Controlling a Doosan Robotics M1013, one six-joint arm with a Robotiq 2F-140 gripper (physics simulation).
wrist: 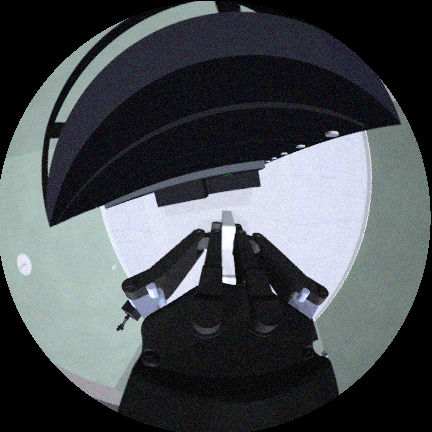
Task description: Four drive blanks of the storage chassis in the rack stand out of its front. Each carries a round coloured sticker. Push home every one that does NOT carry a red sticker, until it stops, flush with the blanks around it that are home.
Note:
In view: my gripper (225, 218) and a black rack (196, 107).

